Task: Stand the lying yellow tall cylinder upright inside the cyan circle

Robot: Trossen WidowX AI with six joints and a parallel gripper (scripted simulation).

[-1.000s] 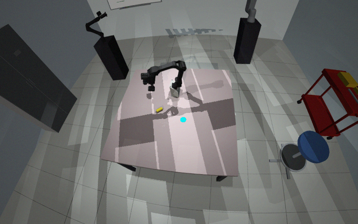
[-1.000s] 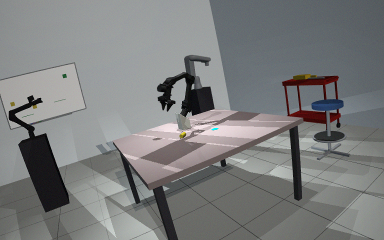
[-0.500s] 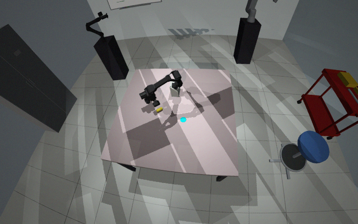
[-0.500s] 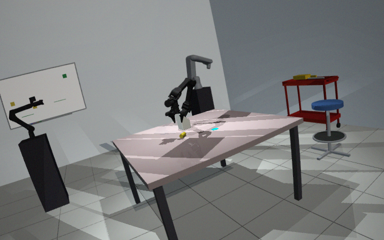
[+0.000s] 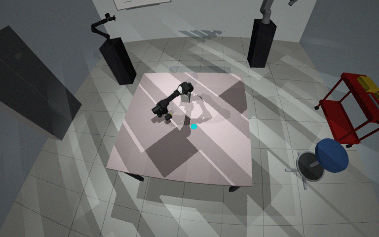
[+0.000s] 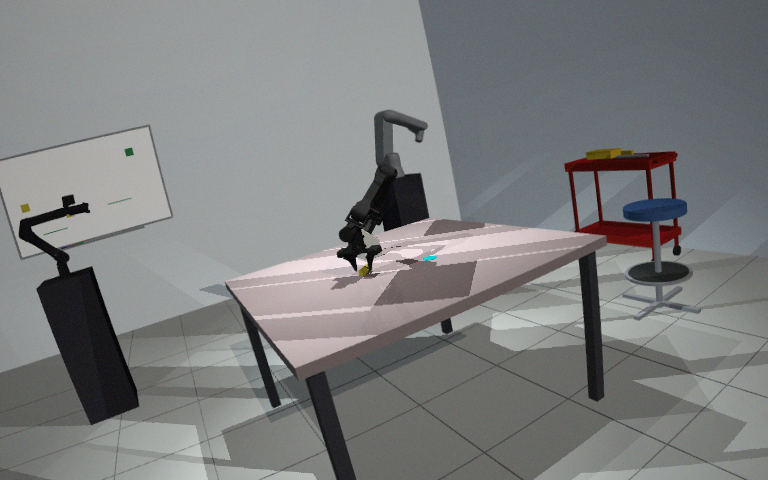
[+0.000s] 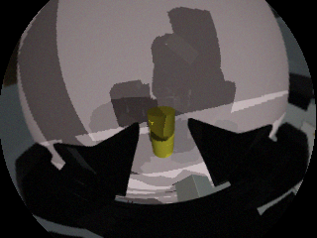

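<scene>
My gripper tip is now 27 cm to the right of the cyan circle, 11 cm short of it and 2 cm above it. The rest, counted from my gripper tip: yellow tall cylinder: 1 cm to the left, 1 cm behind.
</scene>
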